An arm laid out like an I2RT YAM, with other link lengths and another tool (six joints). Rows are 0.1 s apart.
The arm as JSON. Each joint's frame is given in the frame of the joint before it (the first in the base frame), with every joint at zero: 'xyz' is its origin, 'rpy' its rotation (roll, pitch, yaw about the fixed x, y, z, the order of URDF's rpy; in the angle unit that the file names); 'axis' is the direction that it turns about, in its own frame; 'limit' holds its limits. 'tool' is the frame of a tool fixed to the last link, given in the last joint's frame.
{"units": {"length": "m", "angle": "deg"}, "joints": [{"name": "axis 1", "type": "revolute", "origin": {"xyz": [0.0, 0.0, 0.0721], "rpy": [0.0, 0.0, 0.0]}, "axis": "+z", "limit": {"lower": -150.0, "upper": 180.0}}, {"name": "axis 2", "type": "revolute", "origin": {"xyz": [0.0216, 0.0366, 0.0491], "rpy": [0.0, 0.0, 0.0]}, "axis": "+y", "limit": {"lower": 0.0, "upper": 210.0}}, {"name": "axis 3", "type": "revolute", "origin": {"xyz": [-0.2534, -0.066, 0.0], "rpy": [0.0, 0.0, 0.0]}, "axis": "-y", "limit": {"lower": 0.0, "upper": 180.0}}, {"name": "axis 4", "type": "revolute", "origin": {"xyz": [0.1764, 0.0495, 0.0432], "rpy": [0.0, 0.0, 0.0]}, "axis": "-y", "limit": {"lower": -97.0, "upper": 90.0}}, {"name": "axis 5", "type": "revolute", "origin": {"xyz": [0.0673, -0.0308, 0.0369], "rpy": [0.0, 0.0, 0.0]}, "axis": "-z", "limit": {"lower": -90.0, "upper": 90.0}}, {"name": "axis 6", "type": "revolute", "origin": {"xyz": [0.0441, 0.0, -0.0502], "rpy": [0.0, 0.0, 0.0]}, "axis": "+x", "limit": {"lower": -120.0, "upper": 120.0}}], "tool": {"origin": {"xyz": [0.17, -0.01, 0.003], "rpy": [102.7, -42.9, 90.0]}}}
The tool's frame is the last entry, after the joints.
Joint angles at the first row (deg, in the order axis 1, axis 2, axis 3, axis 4, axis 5, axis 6):
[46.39 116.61 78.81 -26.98 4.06 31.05]
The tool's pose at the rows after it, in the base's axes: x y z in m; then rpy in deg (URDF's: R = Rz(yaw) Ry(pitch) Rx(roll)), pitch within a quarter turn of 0, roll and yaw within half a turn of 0:
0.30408 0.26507 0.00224 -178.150 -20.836 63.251
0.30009 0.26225 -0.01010 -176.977 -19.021 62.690
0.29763 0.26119 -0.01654 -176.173 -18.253 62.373
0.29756 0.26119 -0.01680 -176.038 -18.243 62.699
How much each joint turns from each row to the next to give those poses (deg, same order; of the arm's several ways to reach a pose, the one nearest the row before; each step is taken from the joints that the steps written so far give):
[0.05 1.98 0.76 -1.04 0.48 0.32]
[-0.12 1.87 0.19 -0.39 -0.48 0.24]
[-0.12 0.92 -0.07 0.02 -0.51 0.12]
[-0.15 0.02 -0.01 0.02 -0.29 -0.44]

